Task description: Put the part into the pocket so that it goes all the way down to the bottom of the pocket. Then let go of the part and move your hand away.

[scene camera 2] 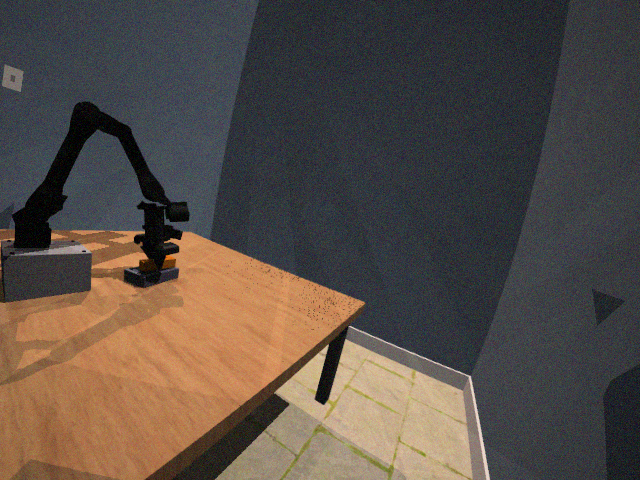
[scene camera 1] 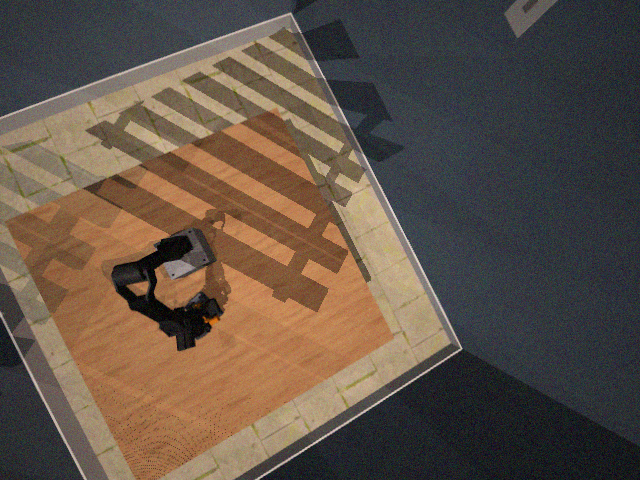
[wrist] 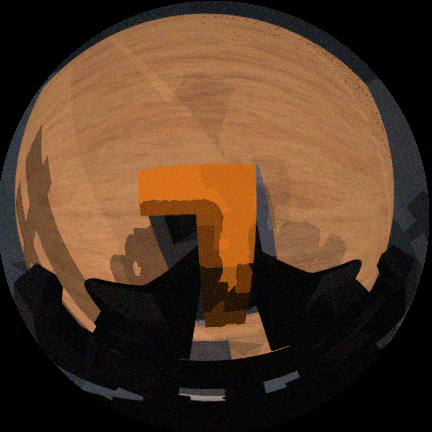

Labels:
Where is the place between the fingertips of my gripper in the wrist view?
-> At 221, 249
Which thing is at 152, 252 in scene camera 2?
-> My gripper.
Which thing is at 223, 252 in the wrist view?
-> An orange part.

